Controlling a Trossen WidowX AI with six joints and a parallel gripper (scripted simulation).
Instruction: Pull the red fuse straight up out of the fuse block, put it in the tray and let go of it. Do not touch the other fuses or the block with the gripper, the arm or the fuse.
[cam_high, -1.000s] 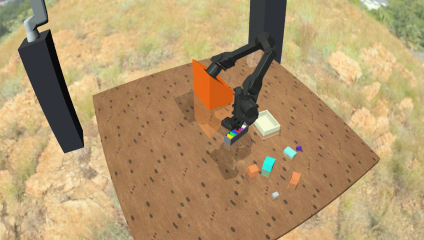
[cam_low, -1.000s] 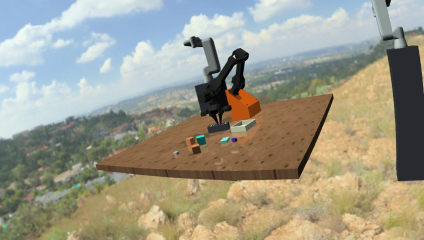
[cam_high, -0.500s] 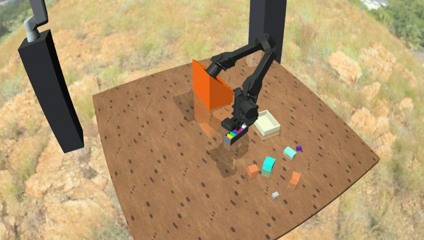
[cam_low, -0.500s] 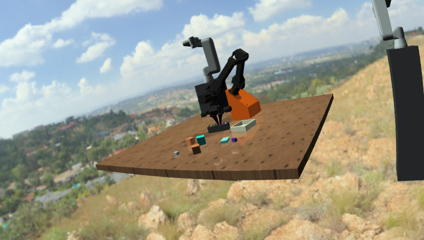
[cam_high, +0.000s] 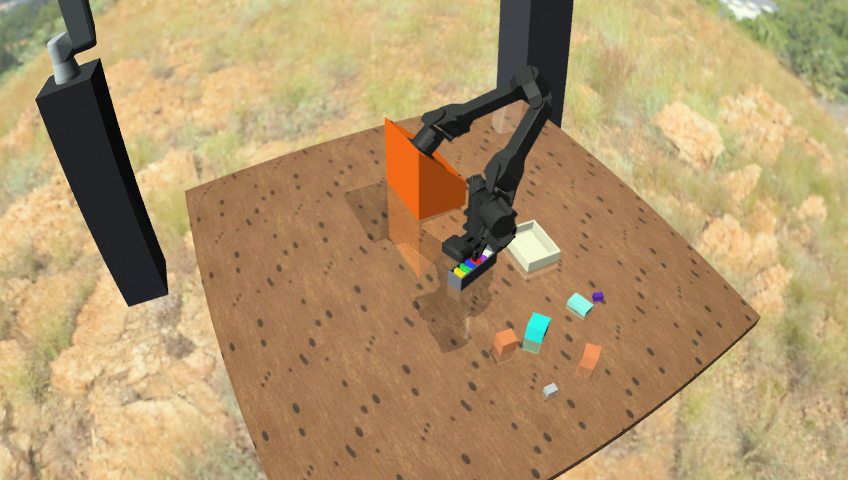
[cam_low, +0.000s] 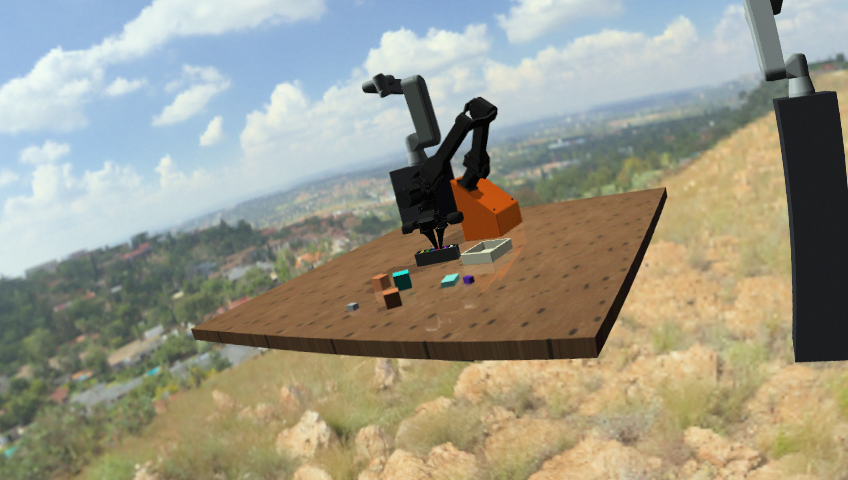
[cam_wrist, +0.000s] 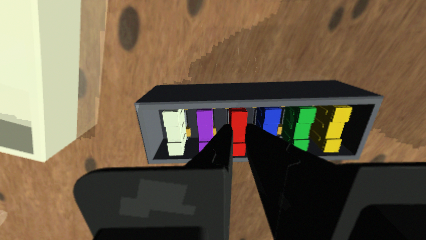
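Right now my gripper tip is 2 cm to the left of the blue fuse, 1 cm short of it and 1 cm above it. Also, from my gripper tip: red fuse (1 cm below); then purple fuse (2 cm to the left, 1 cm below, 1 cm behind); then cream tray (17 cm to the left, 3 cm below, 1 cm behind).
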